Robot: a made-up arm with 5 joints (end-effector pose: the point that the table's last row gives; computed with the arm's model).
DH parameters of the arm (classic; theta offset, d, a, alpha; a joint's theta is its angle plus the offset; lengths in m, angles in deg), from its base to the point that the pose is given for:
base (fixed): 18.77 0 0.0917 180
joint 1: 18.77 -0.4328 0.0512 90
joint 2: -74.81 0 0.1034 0
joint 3: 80 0 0.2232 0
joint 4: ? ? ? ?
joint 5: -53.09 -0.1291 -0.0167 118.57
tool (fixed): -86.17 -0.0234 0 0
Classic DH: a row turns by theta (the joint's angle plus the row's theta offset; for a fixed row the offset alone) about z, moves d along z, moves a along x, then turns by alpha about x.
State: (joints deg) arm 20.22 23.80 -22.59 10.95 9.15
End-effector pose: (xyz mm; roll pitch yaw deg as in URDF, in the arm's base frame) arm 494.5 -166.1 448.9 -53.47 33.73 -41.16
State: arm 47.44 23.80 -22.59 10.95 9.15
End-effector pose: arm 359.9 -331.0 448.9 -53.47 33.73 -68.38
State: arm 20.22 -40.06 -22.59 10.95 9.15
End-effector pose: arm 271.5 -84.0 798.0 -32.38 -26.91 -39.69
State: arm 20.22 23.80 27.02 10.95 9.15
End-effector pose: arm 338.2 -108.6 217.2 -115.61 72.07 -95.09
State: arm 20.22 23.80 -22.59 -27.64 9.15
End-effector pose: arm 494.6 -166.2 527.4 -40.58 -2.89 -37.53
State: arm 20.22 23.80 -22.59 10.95 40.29
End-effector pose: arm 498.2 -164.7 462.5 -84.52 20.59 -48.99
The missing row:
joint 4: 84.81 -0.0163 0.0127 -90
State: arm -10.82 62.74 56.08 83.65 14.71
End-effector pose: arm 19.5 -26.9 325.9 115.21 -41.08 -143.00
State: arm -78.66 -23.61 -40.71 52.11 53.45
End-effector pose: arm 174.9 282.1 755.6 -84.46 -7.06 49.89
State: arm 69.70 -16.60 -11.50 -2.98 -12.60
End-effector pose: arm 177.0 -329.4 662.9 -20.96 -3.23 -77.50
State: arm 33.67 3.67 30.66 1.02 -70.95
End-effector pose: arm 351.4 -169.2 288.5 58.20 53.03 -1.24
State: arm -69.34 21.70 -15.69 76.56 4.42
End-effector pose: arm 243.1 323.8 353.0 -176.48 67.07 -67.82
